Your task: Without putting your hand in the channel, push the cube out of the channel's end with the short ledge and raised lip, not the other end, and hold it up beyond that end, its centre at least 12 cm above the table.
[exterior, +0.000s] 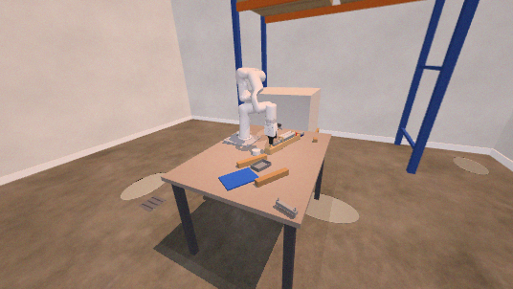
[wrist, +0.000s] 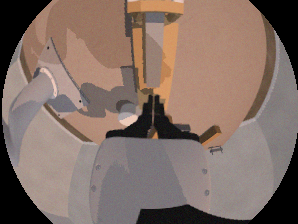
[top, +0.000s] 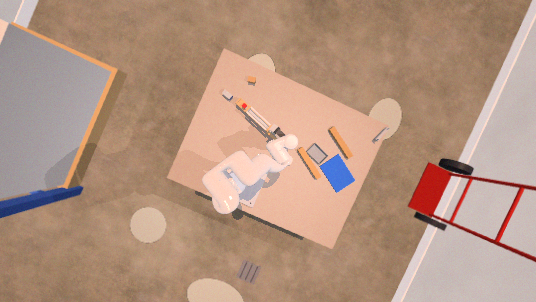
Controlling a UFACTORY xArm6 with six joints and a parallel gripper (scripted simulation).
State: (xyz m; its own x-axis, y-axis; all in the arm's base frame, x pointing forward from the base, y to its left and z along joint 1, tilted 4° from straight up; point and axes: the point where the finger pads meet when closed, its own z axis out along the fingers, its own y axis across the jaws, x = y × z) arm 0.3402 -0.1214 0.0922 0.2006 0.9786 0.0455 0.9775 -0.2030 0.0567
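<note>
Now: hand 70 mm short of the red cube, 320 mm to the right of it and 30 mm above it. The rest, counted from my hand: white puck 90 mm behind, 80 mm to the right, 70 mm below; then channel 40 mm ahead, 200 mm to the left, 30 mm below; then grey tray 50 mm ahead, 230 mm to the right, 80 mm below.
</note>
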